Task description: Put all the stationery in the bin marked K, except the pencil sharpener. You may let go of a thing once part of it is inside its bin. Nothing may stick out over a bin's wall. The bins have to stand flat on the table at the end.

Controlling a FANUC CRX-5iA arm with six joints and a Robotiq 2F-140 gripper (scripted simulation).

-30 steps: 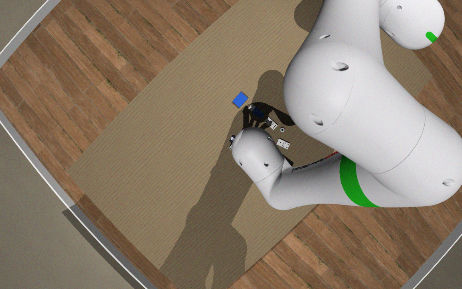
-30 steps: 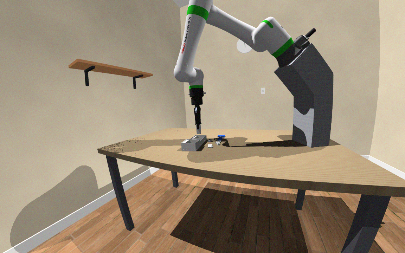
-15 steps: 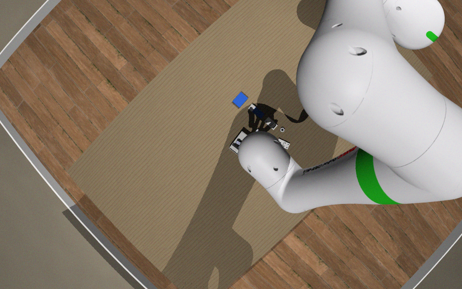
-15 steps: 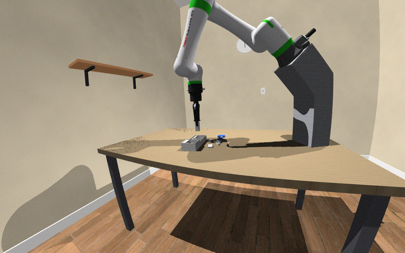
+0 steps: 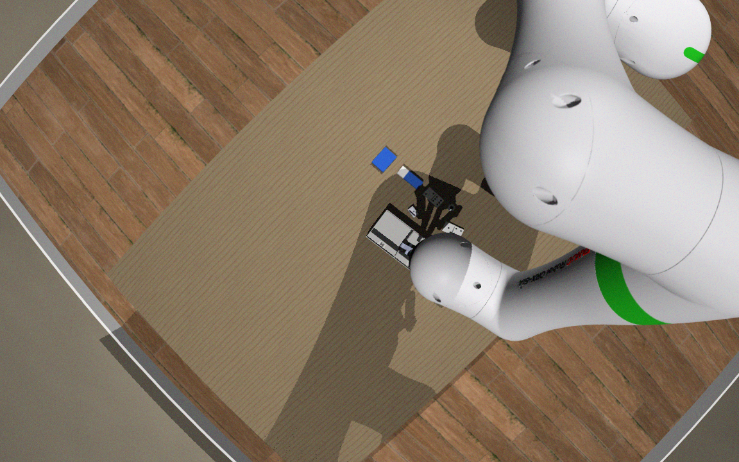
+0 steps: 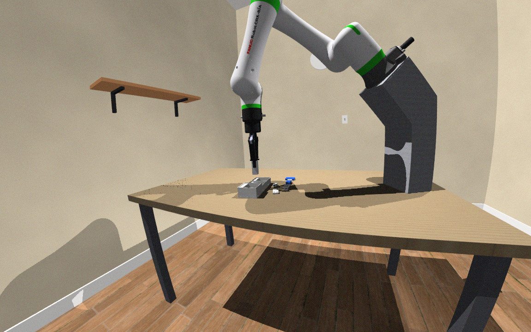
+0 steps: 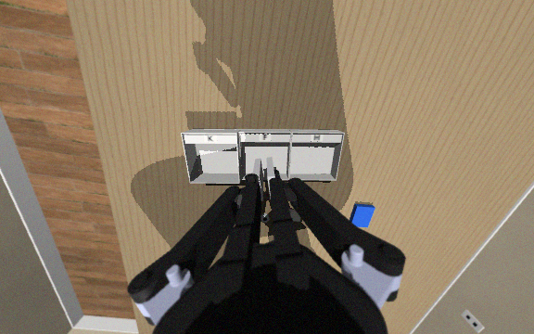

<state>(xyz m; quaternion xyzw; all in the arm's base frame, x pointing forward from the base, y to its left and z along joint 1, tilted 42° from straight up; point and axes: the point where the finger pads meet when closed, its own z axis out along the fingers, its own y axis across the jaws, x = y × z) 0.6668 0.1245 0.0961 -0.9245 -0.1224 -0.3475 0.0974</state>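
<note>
Right now my hand is 9 cm above the grey bin. From my hand the other things lie so: silver pencil sharpener (6 cm behind, 8 cm to the right, 10 cm below); white eraser (11 cm behind, 16 cm to the right, 10 cm below); small dark ring (14 cm behind, 3 cm to the right, 10 cm below).
</note>
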